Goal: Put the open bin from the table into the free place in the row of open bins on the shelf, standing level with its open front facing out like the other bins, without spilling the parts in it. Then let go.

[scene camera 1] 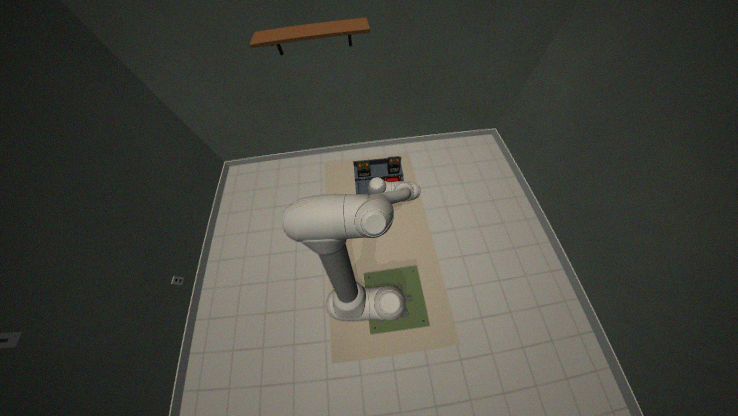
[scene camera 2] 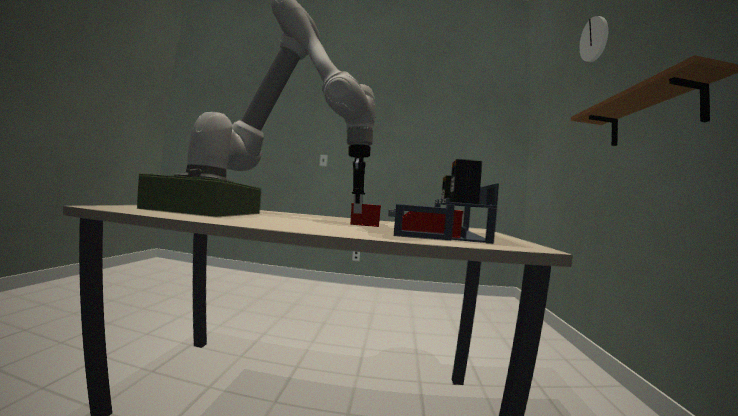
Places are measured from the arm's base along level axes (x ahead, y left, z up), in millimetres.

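Where they show: gripper, fingertip midpoint: [scene camera 2: 358,213].
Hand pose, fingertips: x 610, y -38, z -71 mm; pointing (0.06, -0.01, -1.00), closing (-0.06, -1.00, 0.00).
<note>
Each offset is from my fingertips to the top centre of the thing. "*": to the spot under its first point. Level surfaces: height alone.
The red open bin {* dx +28, dy +11, dz -9 mm} [scene camera 2: 366,216] stands on the table {dz -42 mm} [scene camera 2: 288,231] to the left of the dark blue shelf {* dx +366, dy -268, dz +33 mm} [scene camera 2: 489,215]. A bit of this bin {* dx +296, dy -190, dz -30 mm} [scene camera 1: 392,178] shows beside the wrist in the overhead view. My gripper [scene camera 2: 357,198] points straight down, with its narrowed fingers at the bin's top left edge. It looks shut, and I cannot make out a wall between the fingers. The shelf {* dx +340, dy -87, dz +60 mm} [scene camera 1: 379,169] holds a red bin [scene camera 2: 425,221] on its lower level. Dark bins {dx +312, dy -192, dz +182 mm} [scene camera 2: 467,181] [scene camera 1: 394,163] stand on its upper level.
The arm's green base [scene camera 2: 198,195] [scene camera 1: 413,295] sits at the table's other end. A wooden wall shelf [scene camera 2: 650,90] [scene camera 1: 309,30] hangs high up, far from the table. A round clock [scene camera 2: 593,39] hangs on the wall.
</note>
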